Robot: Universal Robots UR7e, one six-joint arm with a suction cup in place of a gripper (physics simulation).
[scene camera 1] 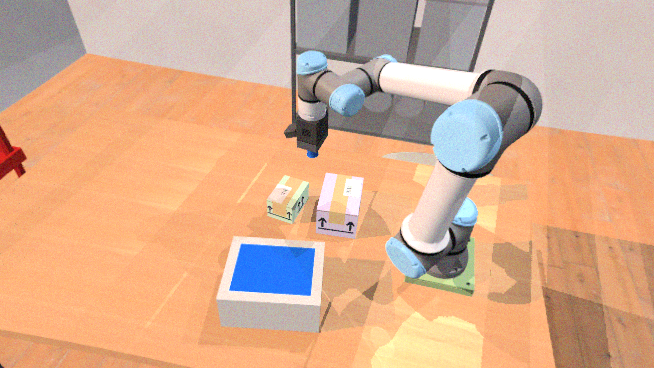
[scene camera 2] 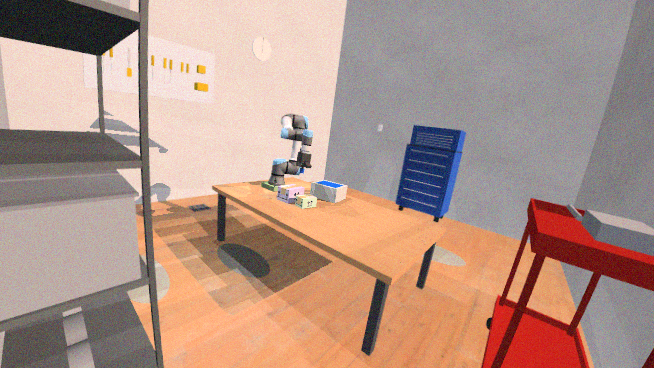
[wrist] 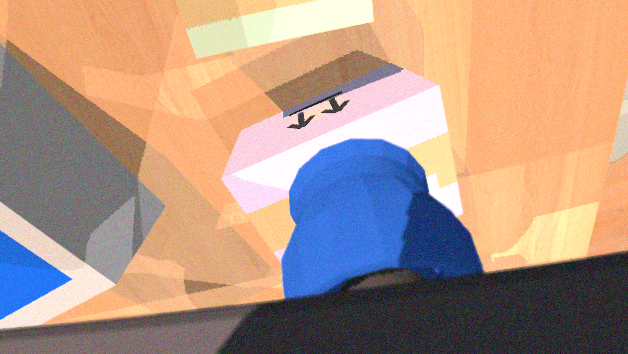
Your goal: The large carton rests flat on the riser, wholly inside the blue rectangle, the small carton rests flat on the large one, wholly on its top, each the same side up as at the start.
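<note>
The large lilac carton [scene camera 1: 327,195] [scene camera 2: 286,195] [wrist: 360,122] rests flat on the table, its side arrows pointing up. The smaller pale green carton [scene camera 1: 288,200] [scene camera 2: 305,202] [wrist: 310,19] rests flat beside it, a gap between them, arrows also up. The light grey riser [scene camera 1: 270,315] [scene camera 2: 337,195] [wrist: 60,135] stands near both, with the blue rectangle [scene camera 1: 272,270] [scene camera 2: 327,184] [wrist: 25,280] bare on its top. My suction cup [scene camera 1: 312,154] [scene camera 2: 301,170] [wrist: 360,200] points down, open, with nothing on it. It hangs above the cartons' height and hides part of the large carton's top in the wrist view.
The arm's green base plate [scene camera 1: 440,286] is on the table [scene camera 1: 125,250] [scene camera 2: 360,225], to the right of the cartons in scene camera 1. A shelf rack [scene camera 2: 145,150], a red cart [scene camera 2: 590,255] and a blue tool cabinet [scene camera 2: 427,175] stand away from the table.
</note>
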